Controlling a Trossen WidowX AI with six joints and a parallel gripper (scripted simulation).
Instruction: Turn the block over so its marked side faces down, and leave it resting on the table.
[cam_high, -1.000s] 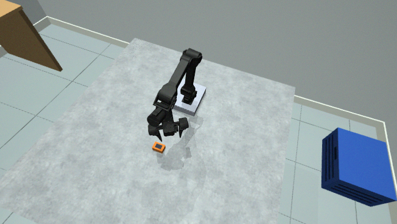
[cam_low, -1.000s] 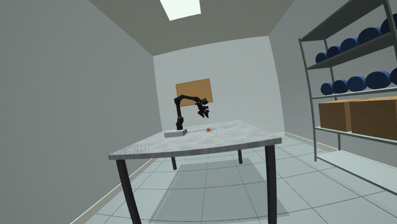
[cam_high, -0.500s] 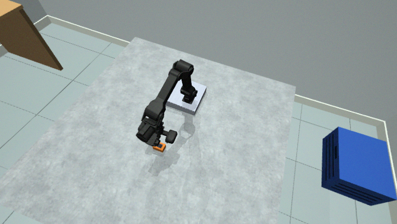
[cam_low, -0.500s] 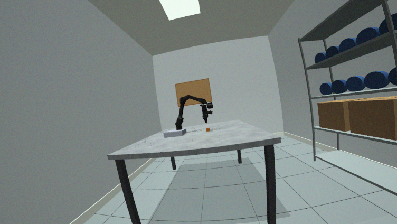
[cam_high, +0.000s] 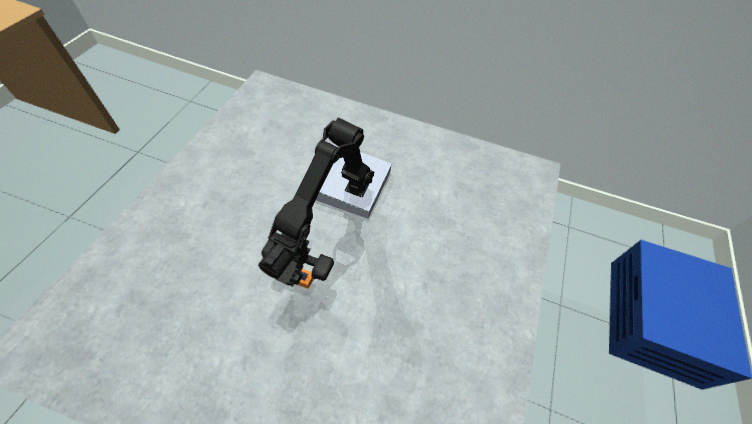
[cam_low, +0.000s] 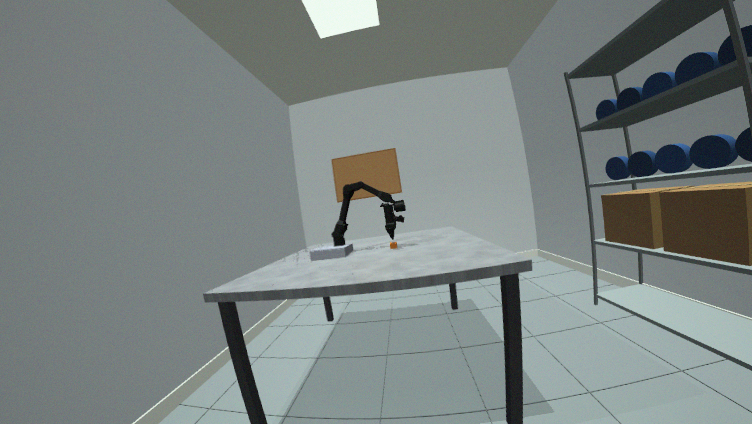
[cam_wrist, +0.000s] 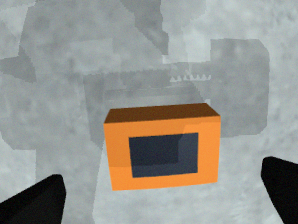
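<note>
Right now my gripper tip is 40 mm above the orange block.
</note>
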